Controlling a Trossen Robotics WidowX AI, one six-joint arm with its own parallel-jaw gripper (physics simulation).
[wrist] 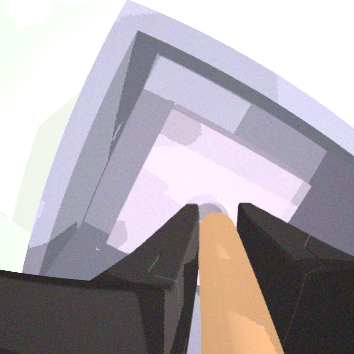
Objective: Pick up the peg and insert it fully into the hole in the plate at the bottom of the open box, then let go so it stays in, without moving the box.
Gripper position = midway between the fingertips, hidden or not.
In view: the gripper (217, 215) and a box (146, 64).
